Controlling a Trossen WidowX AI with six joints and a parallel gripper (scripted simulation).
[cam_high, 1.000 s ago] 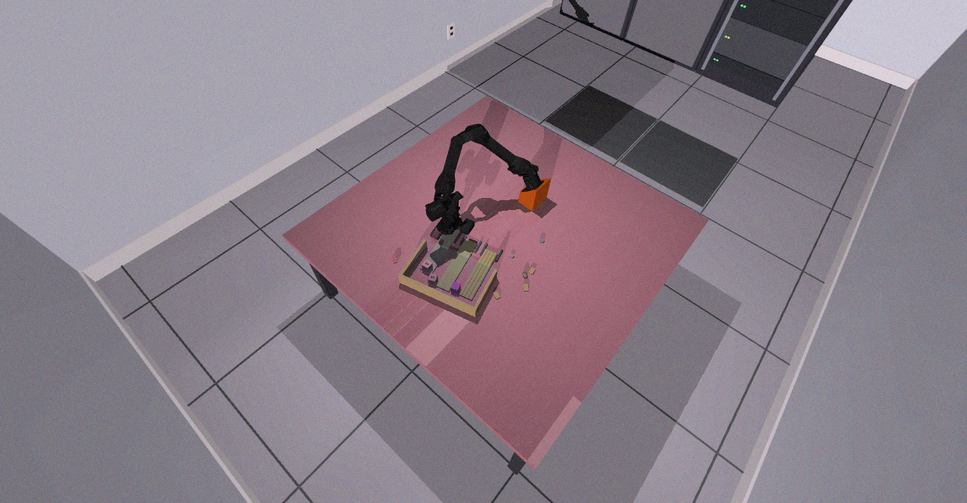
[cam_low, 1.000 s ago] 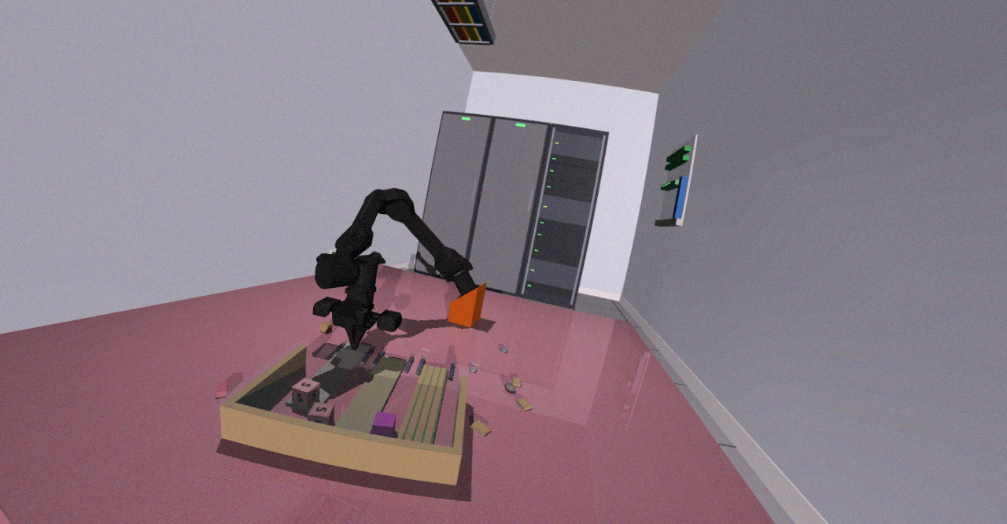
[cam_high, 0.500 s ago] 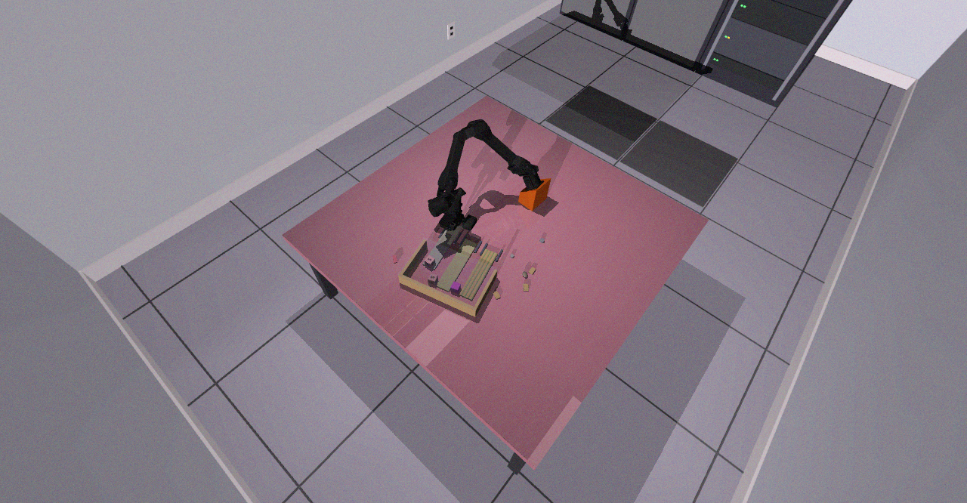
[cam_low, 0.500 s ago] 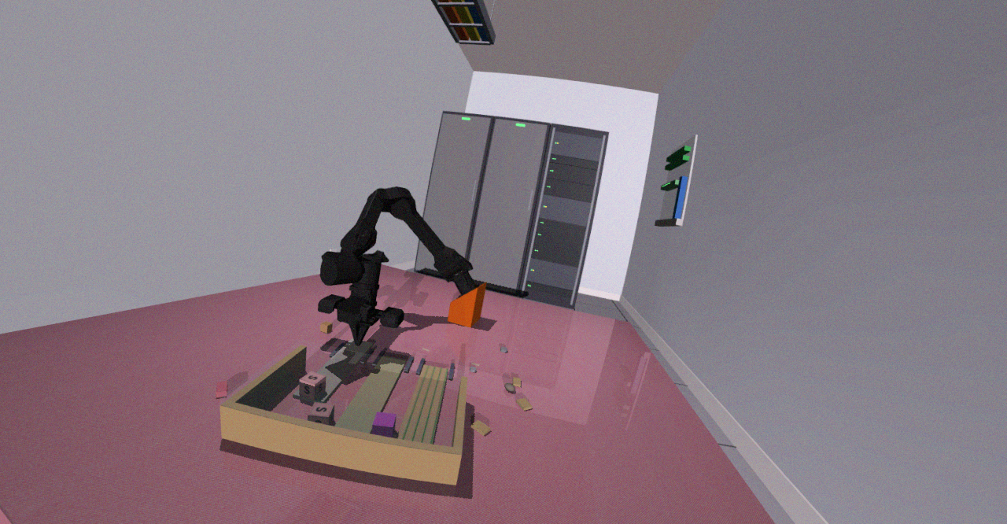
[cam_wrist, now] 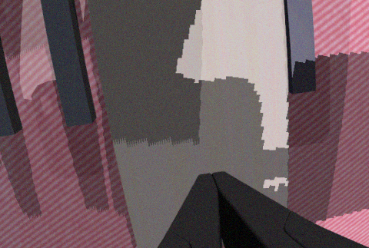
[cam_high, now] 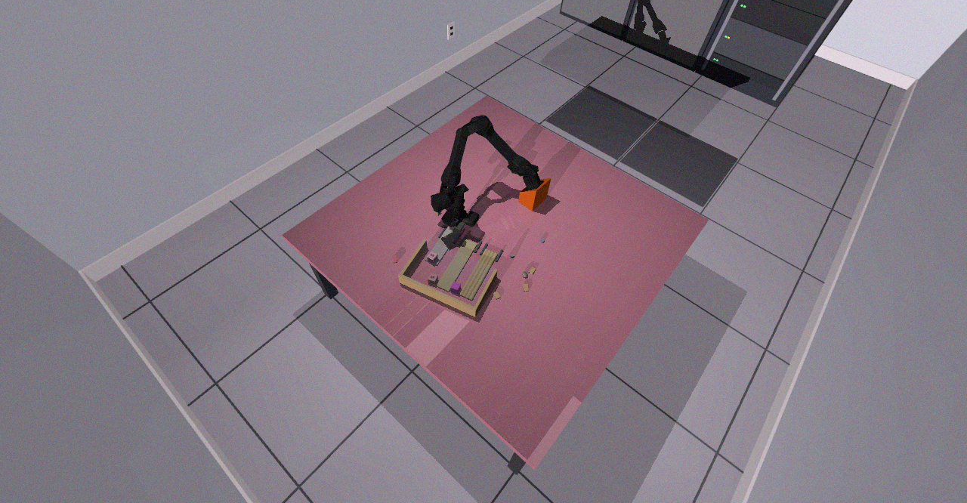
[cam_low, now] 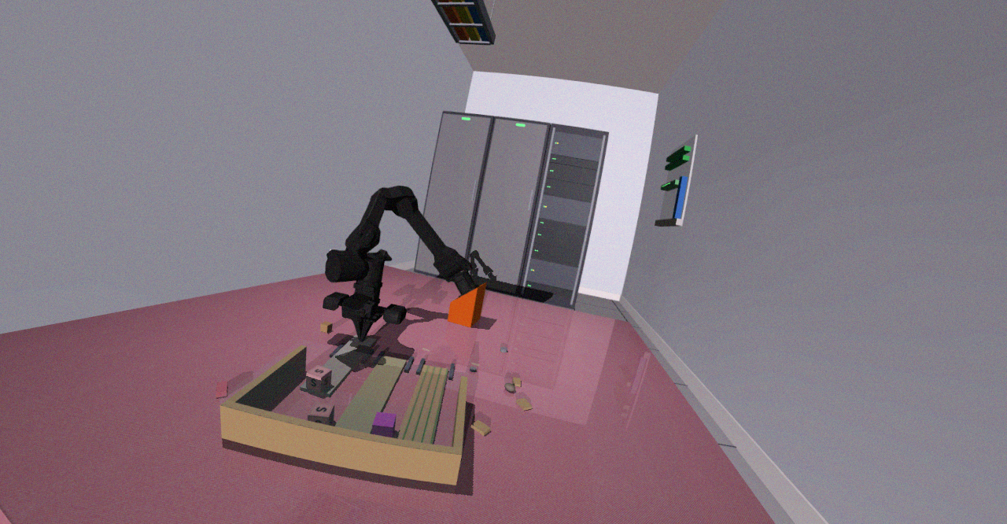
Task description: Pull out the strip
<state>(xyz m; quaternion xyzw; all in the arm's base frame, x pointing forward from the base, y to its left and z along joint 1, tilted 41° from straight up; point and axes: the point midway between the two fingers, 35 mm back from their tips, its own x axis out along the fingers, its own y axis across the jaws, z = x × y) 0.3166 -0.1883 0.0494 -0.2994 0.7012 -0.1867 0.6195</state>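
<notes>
My gripper tip is now 90 mm short of the pale strip and 20 mm to the right of it.
</notes>
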